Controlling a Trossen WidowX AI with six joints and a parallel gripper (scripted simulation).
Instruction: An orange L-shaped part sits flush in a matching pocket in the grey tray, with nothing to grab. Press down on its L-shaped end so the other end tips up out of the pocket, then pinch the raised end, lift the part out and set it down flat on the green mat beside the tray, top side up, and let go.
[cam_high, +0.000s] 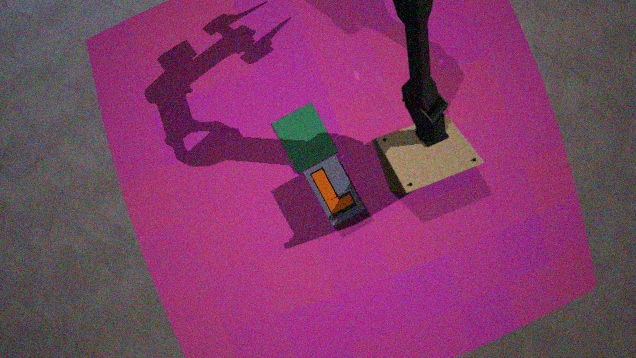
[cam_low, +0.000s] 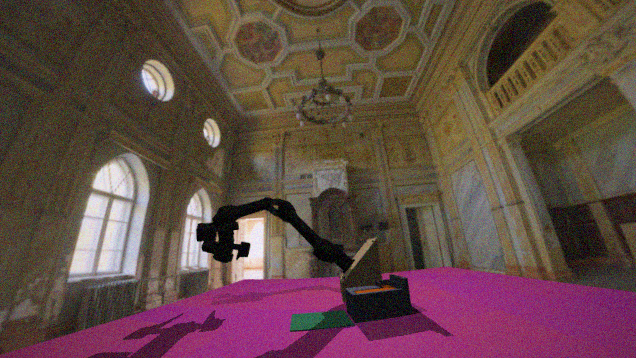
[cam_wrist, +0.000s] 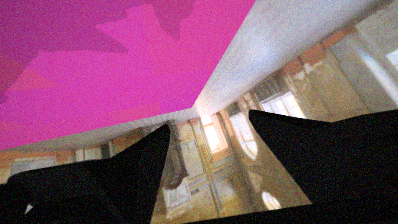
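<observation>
The orange l-shaped part lies 56 cm to the left of my gripper tip, 30 cm ahead of it and 10 cm below it. From my gripper tip the other things lie so: green mat: 39 cm to the left, 32 cm ahead, 17 cm below.
</observation>
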